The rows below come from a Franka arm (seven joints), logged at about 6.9 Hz.
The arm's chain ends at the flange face. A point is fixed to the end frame.
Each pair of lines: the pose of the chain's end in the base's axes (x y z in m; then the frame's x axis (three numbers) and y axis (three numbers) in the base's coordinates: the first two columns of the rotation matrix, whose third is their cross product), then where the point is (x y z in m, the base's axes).
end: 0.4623, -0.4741, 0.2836, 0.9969, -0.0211, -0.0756, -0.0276, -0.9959, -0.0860
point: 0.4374 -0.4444 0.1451
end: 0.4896, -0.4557, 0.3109, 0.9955, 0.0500, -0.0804, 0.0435, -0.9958, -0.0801
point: 0.4620 -0.4287 0.1724
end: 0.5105, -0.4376, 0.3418, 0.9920, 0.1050, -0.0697, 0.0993, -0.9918, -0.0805
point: 0.4829 -0.4120 0.2030
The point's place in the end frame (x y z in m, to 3 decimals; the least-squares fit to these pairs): -0.015 -0.017 0.142
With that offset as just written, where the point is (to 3 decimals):
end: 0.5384, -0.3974, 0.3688, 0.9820, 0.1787, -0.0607, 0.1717, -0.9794, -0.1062
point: 0.510 -0.370 0.231
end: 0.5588, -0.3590, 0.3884, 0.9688, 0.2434, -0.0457, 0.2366, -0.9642, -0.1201
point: 0.530 -0.331 0.250
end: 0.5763, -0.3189, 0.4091, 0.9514, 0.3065, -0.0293, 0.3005, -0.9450, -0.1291
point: 0.547 -0.291 0.271
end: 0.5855, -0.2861, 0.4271, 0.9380, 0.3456, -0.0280, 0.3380, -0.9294, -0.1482
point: 0.555 -0.257 0.290
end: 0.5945, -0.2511, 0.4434, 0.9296, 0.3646, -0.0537, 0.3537, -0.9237, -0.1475
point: 0.560 -0.224 0.306
